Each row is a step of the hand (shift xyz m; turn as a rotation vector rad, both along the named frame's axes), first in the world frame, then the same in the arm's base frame.
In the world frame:
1: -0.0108 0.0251 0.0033 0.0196 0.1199 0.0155
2: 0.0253 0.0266 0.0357 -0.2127 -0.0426 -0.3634
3: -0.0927 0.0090 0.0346 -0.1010 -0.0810 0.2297
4: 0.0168 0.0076 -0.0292 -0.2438 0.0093 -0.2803
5: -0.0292 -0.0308 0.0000 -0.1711 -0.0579 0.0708
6: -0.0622 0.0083 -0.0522 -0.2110 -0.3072 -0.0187
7: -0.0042 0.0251 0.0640 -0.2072 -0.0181 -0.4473
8: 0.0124 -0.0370 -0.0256 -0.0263 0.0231 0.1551
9: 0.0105 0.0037 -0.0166 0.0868 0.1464 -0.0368
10: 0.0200 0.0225 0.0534 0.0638 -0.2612 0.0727
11: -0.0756 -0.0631 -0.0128 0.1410 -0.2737 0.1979
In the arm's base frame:
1: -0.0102 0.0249 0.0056 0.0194 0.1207 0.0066
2: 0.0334 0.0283 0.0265 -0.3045 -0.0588 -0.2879
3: -0.0795 0.0079 0.0590 -0.0300 -0.0762 0.2506
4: 0.0077 0.0071 -0.0329 -0.3127 -0.0051 -0.2007
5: -0.0271 -0.0315 0.0089 -0.1425 -0.0597 0.1173
6: -0.0746 0.0052 -0.0328 -0.1981 -0.3125 0.0484
7: 0.0131 0.0270 0.0620 -0.3235 -0.0368 -0.3705
8: 0.0059 -0.0375 -0.0272 0.0175 0.0273 0.1557
9: 0.0053 0.0034 -0.0190 0.0684 0.1472 -0.0631
10: 0.0334 0.0246 0.0451 0.0897 -0.2573 0.0579
11: -0.0742 -0.0652 0.0104 0.1993 -0.2641 0.1566

